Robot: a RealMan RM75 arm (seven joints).
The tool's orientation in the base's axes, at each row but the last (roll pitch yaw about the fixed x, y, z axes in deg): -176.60 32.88 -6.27; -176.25 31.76 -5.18; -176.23 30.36 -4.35; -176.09 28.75 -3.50; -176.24 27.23 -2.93; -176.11 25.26 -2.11; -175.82 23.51 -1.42
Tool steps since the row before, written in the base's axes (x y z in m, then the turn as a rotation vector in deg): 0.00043 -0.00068 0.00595 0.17 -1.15 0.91; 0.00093 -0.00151 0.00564 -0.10 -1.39 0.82; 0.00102 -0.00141 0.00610 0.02 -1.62 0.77; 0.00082 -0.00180 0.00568 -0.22 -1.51 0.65; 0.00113 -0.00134 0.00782 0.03 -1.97 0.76; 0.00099 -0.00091 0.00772 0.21 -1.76 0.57; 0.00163 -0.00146 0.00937 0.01 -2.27 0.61
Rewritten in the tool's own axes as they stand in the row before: -0.00281 0.00032 -0.00530 -0.25 1.07 -0.99; -0.00207 0.00107 -0.00544 -0.41 1.34 -0.80; -0.00211 0.00094 -0.00591 -0.27 1.56 -0.84; -0.00192 0.00137 -0.00553 -0.42 1.48 -0.61; -0.00251 0.00079 -0.00757 -0.23 1.91 -0.86; -0.00237 0.00037 -0.00746 0.01 1.70 -0.75; -0.00221 0.00074 -0.00934 -0.18 2.22 -0.75
